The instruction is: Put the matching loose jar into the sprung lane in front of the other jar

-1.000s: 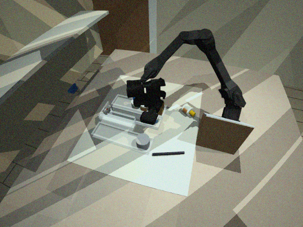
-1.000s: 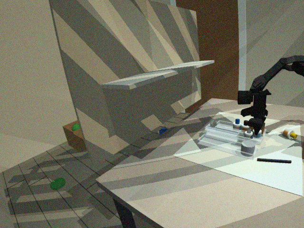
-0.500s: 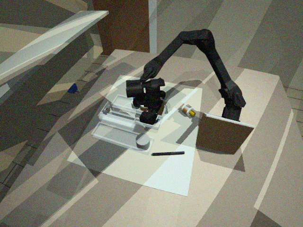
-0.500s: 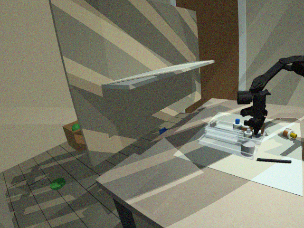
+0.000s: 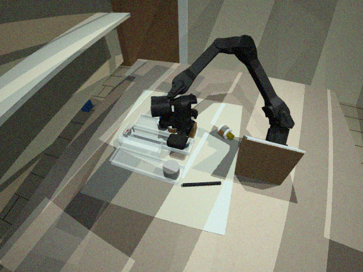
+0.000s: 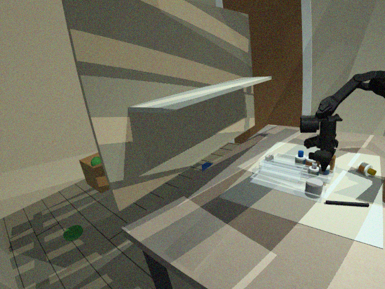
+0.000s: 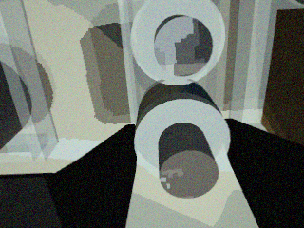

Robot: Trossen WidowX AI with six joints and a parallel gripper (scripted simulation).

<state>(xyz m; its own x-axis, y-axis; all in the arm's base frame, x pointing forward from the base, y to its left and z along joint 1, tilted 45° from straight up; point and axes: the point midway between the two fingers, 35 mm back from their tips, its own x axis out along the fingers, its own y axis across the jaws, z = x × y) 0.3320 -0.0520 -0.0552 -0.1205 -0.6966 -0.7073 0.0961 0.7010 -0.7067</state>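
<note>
The grey cylinder lies 2 cm ahead of my gripper tip, 13 cm to the left of it and 2 cm below it. From my gripper tip the other things lie so: black rod: 10 cm behind, 15 cm to the left, 4 cm below.
</note>
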